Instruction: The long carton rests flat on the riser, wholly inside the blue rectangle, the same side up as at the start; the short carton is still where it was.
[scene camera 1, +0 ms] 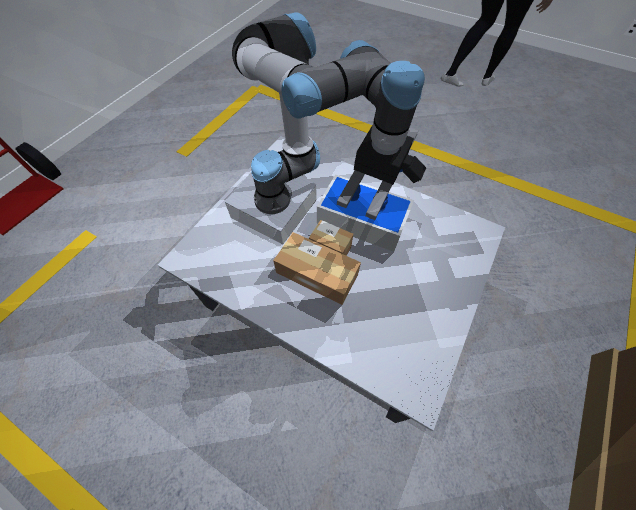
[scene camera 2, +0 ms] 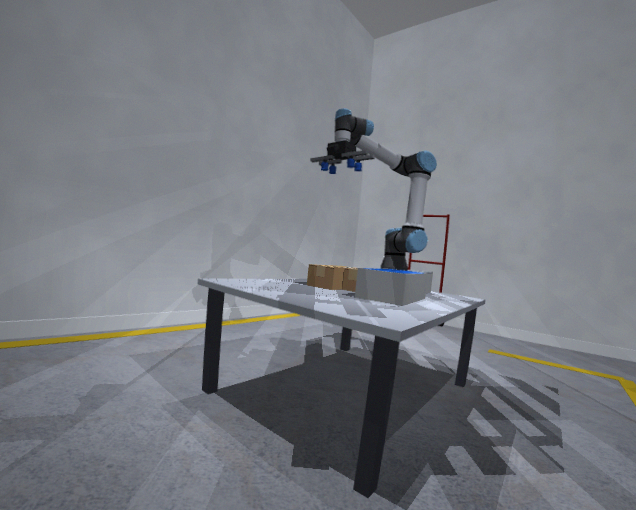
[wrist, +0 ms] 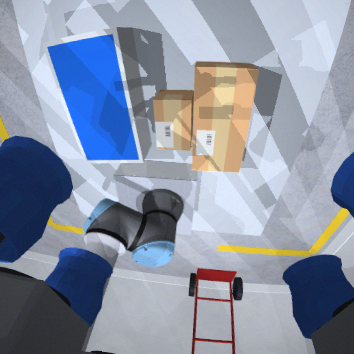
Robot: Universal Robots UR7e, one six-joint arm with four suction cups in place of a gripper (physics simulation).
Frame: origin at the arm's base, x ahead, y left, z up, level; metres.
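Seen in the pictures: hand, tool point: (scene camera 1: 375, 180) (scene camera 2: 341, 170) (wrist: 197, 235); arm's base, link origin: (scene camera 1: 272, 199) (wrist: 162, 203).
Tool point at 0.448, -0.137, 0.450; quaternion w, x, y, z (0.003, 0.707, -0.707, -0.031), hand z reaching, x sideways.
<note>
Pixels of each thing's top centre, then the offset from my tool point to it, as dx, dy, dz. Level surfaces: height alone.
- long carton, top centre: (wrist: 220, 126) (scene camera 1: 317, 261) (scene camera 2: 338, 266) -0.145, -0.048, -0.455
- short carton, top centre: (wrist: 172, 126) (scene camera 1: 331, 235) (scene camera 2: 361, 269) -0.146, +0.082, -0.455
- grey riser, top centre: (wrist: 95, 107) (scene camera 1: 365, 203) (scene camera 2: 396, 270) -0.080, +0.284, -0.438
- blue rectangle, top centre: (wrist: 95, 107) (scene camera 1: 365, 203) (scene camera 2: 396, 270) -0.080, +0.284, -0.438
- table, surface height: dz -0.558
The long carton (scene camera 1: 314, 273) (scene camera 2: 324, 277) (wrist: 225, 120) lies flat on the table with a white barcode label on top. The short carton (scene camera 1: 331, 236) (scene camera 2: 349, 279) (wrist: 172, 112) lies beside it, label up, between it and the riser; any gap between the cartons is very narrow. The grey riser (scene camera 1: 390, 243) (scene camera 2: 390, 288) bears the blue rectangle (scene camera 1: 363, 197) (wrist: 97, 100), and no carton is on it. My gripper (scene camera 1: 362, 201) (scene camera 2: 341, 165) is open and holds nothing. It hangs high above the table; its blue suction cups (wrist: 80, 282) are bare. Scene camera 1 hides the cups.
The arm's grey base block (scene camera 1: 254, 216) stands on the table (scene camera 1: 392, 340) (scene camera 2: 302, 305) beside the riser and cartons. A red hand truck (scene camera 2: 446, 249) (wrist: 216, 274) stands off the table. A person's legs (scene camera 1: 469, 45) and a large brown box (scene camera 1: 589, 419) show in scene camera 1.
</note>
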